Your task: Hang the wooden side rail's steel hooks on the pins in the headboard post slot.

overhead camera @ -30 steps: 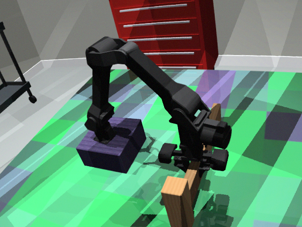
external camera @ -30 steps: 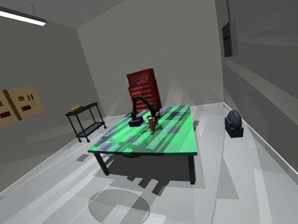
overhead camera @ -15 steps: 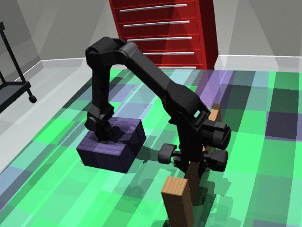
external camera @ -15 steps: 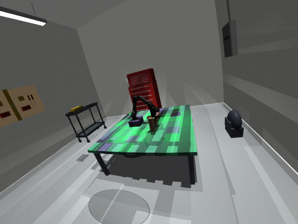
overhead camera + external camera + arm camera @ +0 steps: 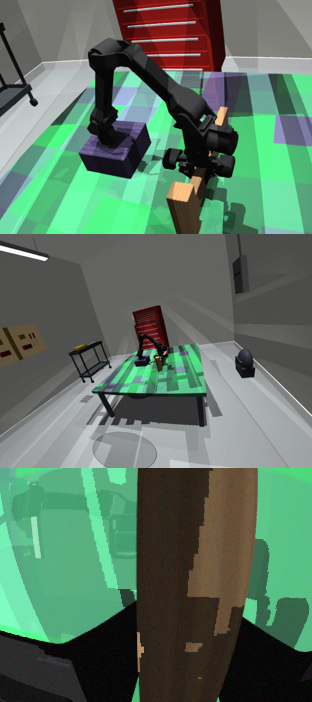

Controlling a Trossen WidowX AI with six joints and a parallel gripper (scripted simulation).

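My gripper tip is 30 mm short of the wooden headboard post, 130 mm to the left of it and 40 mm below it.
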